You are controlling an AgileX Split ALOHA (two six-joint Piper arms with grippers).
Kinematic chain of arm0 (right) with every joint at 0, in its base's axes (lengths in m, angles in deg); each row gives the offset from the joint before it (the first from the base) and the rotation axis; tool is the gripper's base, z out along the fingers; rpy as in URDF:
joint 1: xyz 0 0 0.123 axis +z
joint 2: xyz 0 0 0 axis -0.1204 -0.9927 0
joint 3: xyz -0.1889 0.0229 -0.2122 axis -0.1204 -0.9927 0
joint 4: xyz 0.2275 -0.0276 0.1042 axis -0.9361 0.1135 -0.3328
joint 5: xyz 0 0 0 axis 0.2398 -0.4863 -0.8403
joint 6: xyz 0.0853 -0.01 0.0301 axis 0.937 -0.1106 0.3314
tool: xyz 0 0 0 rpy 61.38 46.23 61.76
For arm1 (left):
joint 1: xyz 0 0 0.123 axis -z
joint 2: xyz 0 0 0 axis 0.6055 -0.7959 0
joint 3: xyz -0.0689 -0.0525 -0.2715 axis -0.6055 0.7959 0
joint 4: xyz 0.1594 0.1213 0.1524 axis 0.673 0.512 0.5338
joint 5: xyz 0 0 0 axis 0.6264 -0.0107 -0.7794
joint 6: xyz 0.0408 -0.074 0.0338 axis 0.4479 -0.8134 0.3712
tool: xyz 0 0 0 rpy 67.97 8.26 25.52
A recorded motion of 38 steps. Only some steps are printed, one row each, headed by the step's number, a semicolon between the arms.
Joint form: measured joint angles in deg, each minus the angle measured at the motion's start. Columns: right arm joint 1, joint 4, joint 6, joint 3, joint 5, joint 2; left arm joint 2, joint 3, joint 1, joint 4, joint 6, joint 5.
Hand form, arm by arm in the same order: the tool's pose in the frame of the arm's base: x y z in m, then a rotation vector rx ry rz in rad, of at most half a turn. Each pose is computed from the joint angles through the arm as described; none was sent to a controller.
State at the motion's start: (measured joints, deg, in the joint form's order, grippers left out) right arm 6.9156 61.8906 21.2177 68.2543 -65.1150 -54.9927; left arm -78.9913 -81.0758 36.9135 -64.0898 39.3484 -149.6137
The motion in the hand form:
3: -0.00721 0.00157 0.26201 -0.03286 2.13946 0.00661; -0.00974 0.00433 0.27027 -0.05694 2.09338 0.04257
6: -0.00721 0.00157 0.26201 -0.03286 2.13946 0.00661; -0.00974 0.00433 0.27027 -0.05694 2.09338 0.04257
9: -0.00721 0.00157 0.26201 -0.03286 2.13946 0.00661; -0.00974 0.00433 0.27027 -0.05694 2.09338 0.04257
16: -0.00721 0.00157 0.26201 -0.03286 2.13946 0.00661; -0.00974 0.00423 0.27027 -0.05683 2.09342 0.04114
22: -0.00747 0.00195 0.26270 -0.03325 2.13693 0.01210; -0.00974 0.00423 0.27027 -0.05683 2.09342 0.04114
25: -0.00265 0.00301 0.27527 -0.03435 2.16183 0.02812; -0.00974 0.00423 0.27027 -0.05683 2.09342 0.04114
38: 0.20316 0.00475 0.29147 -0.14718 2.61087 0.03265; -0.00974 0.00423 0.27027 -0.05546 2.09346 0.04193
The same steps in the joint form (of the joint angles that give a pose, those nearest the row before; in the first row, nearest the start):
3: 0.00 0.00 0.00 0.00 0.00 0.00; 0.00 0.00 0.00 0.00 -0.02 0.00
6: 0.00 0.00 0.00 0.00 0.00 0.00; 0.00 0.00 0.00 0.00 -0.02 0.00
9: 0.00 0.00 0.00 0.00 0.00 0.00; 0.00 0.00 0.00 0.00 -0.02 0.00
16: 0.00 0.00 0.00 0.00 0.00 0.00; 0.00 0.00 0.00 -0.07 -0.01 0.00
22: 0.00 -0.26 0.00 0.14 0.00 0.00; 0.00 0.00 0.00 -0.07 -0.01 0.00
25: 0.00 -0.99 0.00 2.73 -0.24 -3.80; 0.00 0.00 0.00 -0.07 -0.01 0.00
38: 0.03 -2.72 -6.43 21.29 15.38 -64.07; 0.00 0.00 0.00 -0.07 0.06 0.00

